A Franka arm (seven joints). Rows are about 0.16 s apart.
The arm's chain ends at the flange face. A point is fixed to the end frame.
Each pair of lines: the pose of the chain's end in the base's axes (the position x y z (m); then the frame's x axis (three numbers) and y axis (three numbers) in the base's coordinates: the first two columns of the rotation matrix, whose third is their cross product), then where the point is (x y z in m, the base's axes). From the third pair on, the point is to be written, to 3 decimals.
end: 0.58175 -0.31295 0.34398 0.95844 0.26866 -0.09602 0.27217 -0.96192 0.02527
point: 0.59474 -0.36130 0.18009
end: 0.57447 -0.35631 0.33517 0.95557 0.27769 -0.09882 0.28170 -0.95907 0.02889
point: 0.58766 -0.40523 0.17147
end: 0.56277 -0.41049 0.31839 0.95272 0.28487 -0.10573 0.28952 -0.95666 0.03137
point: 0.575 -0.460 0.155
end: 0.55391 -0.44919 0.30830 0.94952 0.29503 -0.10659 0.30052 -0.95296 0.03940
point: 0.567 -0.500 0.145
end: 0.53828 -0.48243 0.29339 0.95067 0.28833 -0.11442 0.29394 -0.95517 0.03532
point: 0.550 -0.533 0.130
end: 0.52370 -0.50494 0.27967 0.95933 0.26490 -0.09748 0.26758 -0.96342 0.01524
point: 0.536 -0.552 0.115
